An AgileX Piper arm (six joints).
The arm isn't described. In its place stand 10 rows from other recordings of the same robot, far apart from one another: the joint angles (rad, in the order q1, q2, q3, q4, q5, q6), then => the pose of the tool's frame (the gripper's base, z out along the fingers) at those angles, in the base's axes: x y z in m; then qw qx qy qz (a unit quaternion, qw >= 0).
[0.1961 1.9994 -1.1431 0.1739 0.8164 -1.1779] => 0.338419 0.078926 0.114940 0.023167 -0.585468 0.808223 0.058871
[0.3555 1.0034 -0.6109 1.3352 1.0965 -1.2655] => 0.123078 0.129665 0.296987 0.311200 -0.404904 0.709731 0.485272
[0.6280 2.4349 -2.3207 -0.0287 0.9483 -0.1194] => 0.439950 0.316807 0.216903 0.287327 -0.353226 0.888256 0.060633
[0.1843 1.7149 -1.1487 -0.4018 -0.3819 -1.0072] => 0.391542 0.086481 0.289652 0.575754 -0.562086 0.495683 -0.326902
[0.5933 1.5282 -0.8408 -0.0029 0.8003 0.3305] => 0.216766 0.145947 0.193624 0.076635 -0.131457 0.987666 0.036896
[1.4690 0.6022 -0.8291 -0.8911 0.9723 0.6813] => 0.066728 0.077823 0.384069 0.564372 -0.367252 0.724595 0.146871
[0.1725 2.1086 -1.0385 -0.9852 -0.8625 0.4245] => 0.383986 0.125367 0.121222 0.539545 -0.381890 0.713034 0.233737
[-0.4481 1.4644 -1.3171 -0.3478 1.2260 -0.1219] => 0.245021 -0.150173 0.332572 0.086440 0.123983 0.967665 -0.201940
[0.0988 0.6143 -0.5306 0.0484 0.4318 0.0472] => 0.124146 0.014157 0.302442 0.537598 -0.008687 0.841035 0.059770
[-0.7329 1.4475 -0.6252 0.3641 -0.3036 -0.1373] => 0.205933 -0.198407 0.216765 0.501068 0.409989 0.740468 -0.180409
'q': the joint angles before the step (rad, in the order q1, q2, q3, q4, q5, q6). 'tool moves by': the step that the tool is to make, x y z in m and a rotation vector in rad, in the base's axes. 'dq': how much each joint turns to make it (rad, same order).
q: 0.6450 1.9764 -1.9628 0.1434 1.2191 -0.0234
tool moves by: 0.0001 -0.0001 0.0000 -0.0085 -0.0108 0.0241
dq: 0.0001 0.0001 -0.0003 -0.0023 0.0002 -0.0268
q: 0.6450 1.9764 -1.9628 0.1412 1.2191 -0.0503
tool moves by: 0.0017 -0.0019 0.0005 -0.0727 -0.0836 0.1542
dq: 0.0014 0.0003 -0.0035 -0.0373 0.0000 -0.1722
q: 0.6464 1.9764 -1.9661 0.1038 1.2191 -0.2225
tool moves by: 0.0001 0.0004 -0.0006 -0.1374 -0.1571 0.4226
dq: 0.0029 0.0013 -0.0001 -0.0117 -0.0009 -0.4647
